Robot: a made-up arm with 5 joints.
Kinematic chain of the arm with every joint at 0, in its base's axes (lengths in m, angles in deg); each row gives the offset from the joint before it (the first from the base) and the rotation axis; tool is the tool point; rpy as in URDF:
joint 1: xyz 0.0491 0 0.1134 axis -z
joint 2: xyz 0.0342 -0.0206 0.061 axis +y
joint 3: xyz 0.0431 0 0.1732 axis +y
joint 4: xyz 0.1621 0 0.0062 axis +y
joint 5: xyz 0.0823 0.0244 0 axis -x
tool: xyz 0 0 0 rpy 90 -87.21 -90
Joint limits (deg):
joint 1: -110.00..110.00
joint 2: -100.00..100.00
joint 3: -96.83..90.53
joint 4: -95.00..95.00
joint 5: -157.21..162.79
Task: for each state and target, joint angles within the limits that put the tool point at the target. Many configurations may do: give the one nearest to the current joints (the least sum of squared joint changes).
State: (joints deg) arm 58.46 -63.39 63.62 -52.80 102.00
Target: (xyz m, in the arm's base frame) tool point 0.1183 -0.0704 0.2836
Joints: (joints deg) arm 47.70 -75.17 88.48 -54.78 102.00
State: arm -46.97 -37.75 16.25 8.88 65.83
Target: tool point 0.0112 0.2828 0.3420
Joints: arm -96.87 -11.58 13.35 6.55 65.83
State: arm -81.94 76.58 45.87 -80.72 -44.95
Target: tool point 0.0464 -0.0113 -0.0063
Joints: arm -95.65 100.00 66.22 -36.75 -44.95
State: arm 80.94 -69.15 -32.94 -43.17 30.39
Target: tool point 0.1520 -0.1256 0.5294
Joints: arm 52.01 -22.71 -13.80 -33.11 30.39
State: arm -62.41 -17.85 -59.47 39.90 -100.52
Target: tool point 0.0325 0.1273 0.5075
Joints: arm -95.73 -28.43 -38.88 61.50 -100.52
